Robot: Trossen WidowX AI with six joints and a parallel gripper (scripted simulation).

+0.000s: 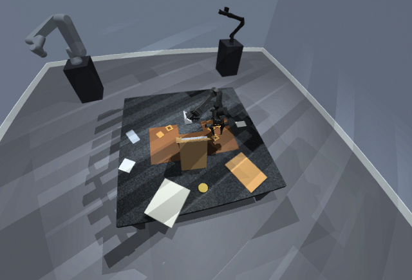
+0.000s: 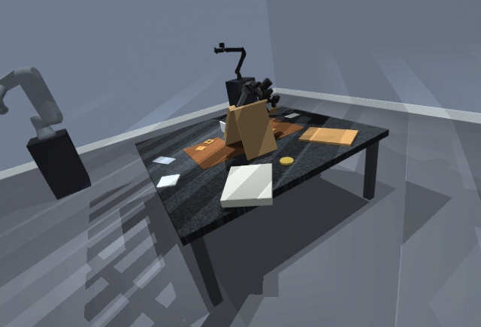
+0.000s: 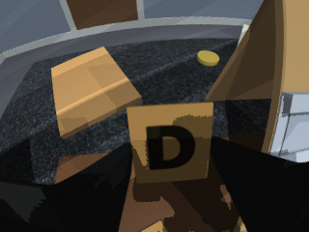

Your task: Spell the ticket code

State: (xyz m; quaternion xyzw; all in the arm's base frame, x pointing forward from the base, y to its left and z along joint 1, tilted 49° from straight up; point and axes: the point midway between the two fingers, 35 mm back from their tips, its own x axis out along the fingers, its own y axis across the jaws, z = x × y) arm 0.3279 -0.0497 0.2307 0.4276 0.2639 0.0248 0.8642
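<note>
Now: the white ticket 9 cm behind my gripper tip, 13 cm to the right of it and 9 cm below it. The rest, counted from my gripper tip: white box 34 cm ahead, 50 cm to the right, 15 cm below; then brown mat 18 cm behind, 16 cm to the right, 17 cm below; then flat tan slab 31 cm ahead, 15 cm to the left, 16 cm below.
</note>
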